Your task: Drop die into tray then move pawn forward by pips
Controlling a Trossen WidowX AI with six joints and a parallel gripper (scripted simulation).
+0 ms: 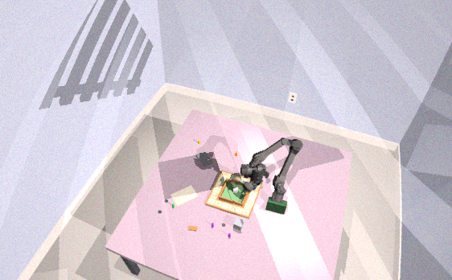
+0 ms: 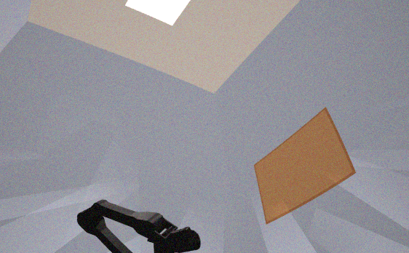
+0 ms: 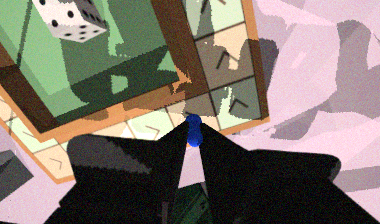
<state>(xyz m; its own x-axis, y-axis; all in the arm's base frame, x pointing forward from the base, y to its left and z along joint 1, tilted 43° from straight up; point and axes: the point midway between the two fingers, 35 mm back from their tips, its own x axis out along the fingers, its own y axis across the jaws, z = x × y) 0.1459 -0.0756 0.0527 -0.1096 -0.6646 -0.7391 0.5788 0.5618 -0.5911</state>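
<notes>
Now: gripper tip 120 mm short of the green dice tray, 50 mm to the right of it and 30 mm above it. The rest, counted from my gripper tip: blue pawn: 10 mm above; then pale grey cube: 270 mm to the left, 60 mm ahead, 10 mm below; then grey slab: 370 mm ahead, 200 mm to the right, 30 mm below.
</notes>
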